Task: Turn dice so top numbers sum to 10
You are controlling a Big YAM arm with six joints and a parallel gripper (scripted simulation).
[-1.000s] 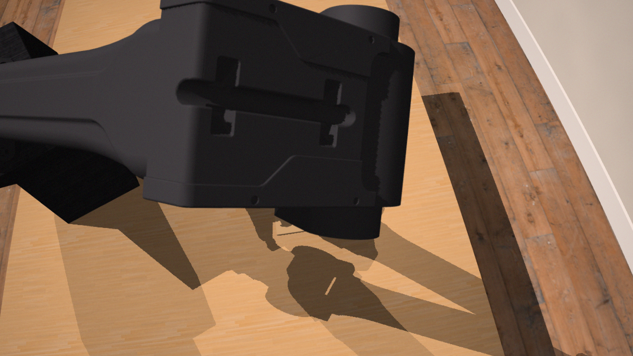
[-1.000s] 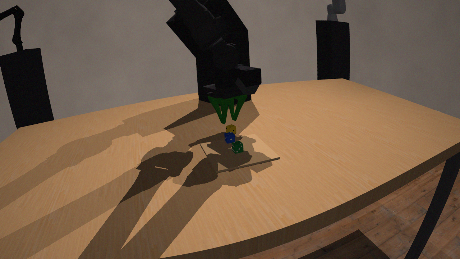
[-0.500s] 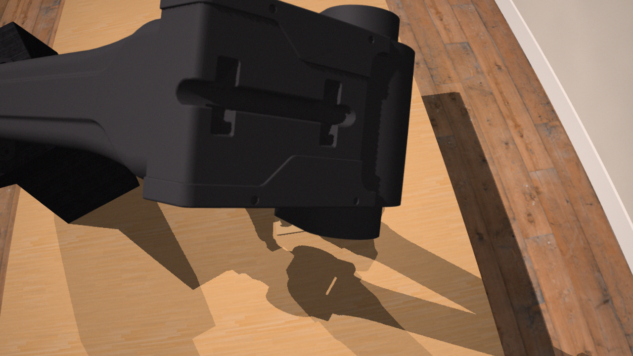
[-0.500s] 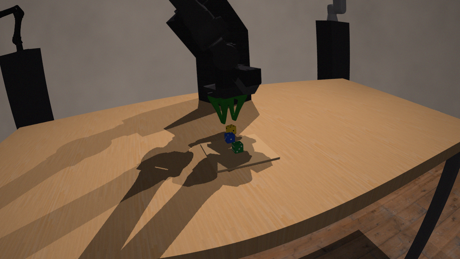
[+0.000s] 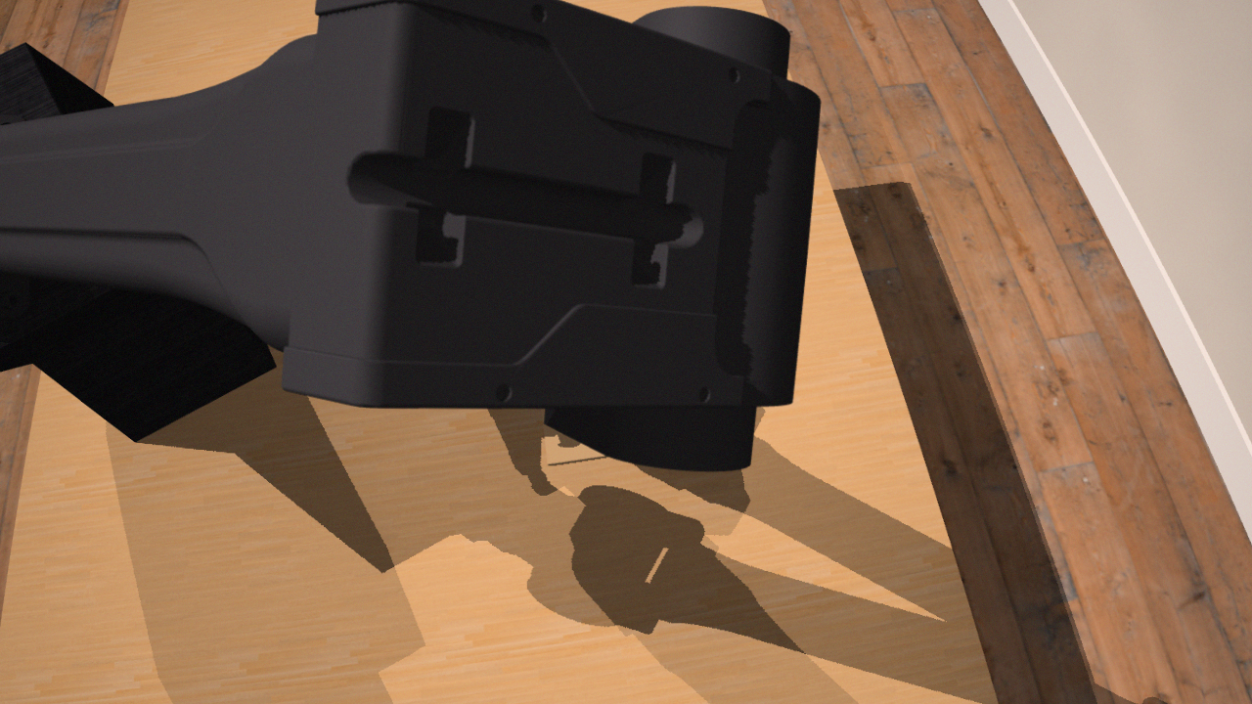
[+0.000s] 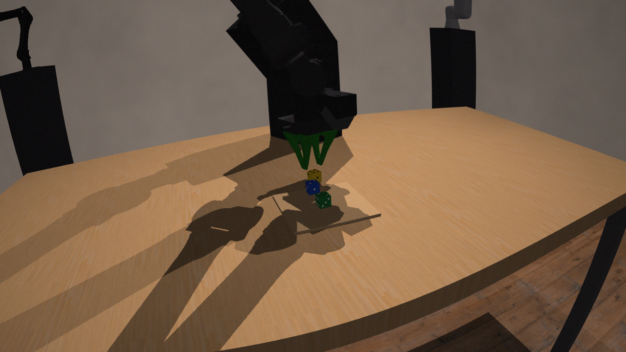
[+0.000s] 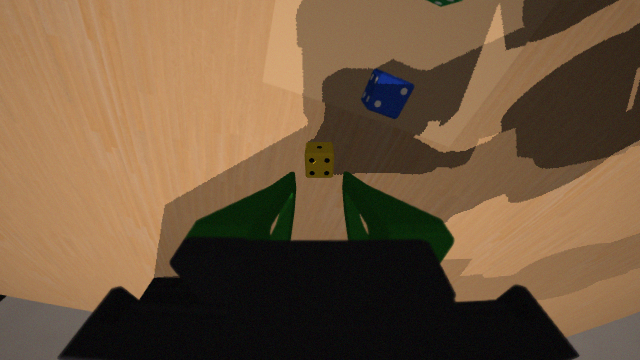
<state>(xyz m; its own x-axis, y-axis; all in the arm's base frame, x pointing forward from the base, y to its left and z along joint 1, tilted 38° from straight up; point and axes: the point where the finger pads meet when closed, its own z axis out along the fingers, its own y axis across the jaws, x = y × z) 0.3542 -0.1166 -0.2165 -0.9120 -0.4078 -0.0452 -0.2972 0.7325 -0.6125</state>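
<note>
Now: hand 10 mm short of the yellow die and 30 mm above it. From my hand the other things lie so: green die (120 mm ahead, 20 mm to the right, 20 mm below); blue die (60 mm ahead, 20 mm to the right, 20 mm below); tan mat (110 mm ahead, 20 mm to the right, 30 mm below).
</note>
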